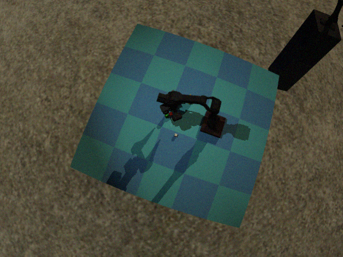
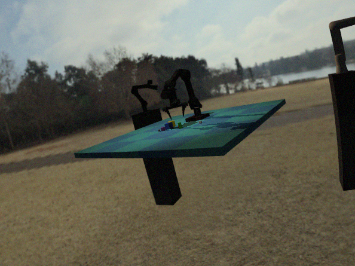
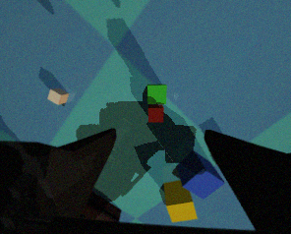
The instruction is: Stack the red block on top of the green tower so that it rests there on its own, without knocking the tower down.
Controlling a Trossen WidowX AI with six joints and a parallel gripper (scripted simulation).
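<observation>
Right now the red block is 60 mm below my gripper tip. From my gripper tip the other things lie so: purple block: 140 mm to the right, 60 mm below; blue block: 50 mm behind, 110 mm to the right, 50 mm below; yellow block: 120 mm behind, 130 mm to the right, 50 mm below.
</observation>
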